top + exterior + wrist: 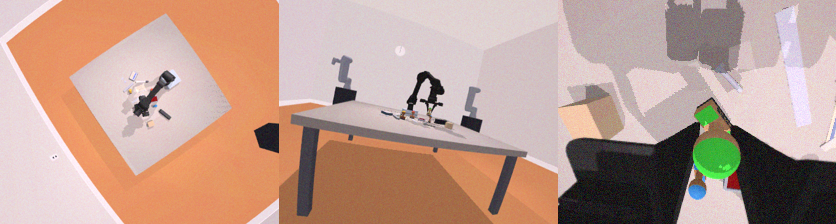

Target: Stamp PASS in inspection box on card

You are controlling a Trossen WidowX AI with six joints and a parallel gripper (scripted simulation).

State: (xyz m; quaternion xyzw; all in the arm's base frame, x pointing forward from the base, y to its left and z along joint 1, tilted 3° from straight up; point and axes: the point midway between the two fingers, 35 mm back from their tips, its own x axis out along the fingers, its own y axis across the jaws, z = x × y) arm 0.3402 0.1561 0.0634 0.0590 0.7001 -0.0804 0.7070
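My gripper tip is 130 mm past the red ink pad, 30 mm to the left of it and 80 mm above it. Also, from my gripper tip: blue-knobbed stamp (120 mm behind, 40 mm to the left, 70 mm below); small grey piece (30 mm ahead, 20 mm to the right, 80 mm below); green-topped PASS stamp (right at my gripper tip).
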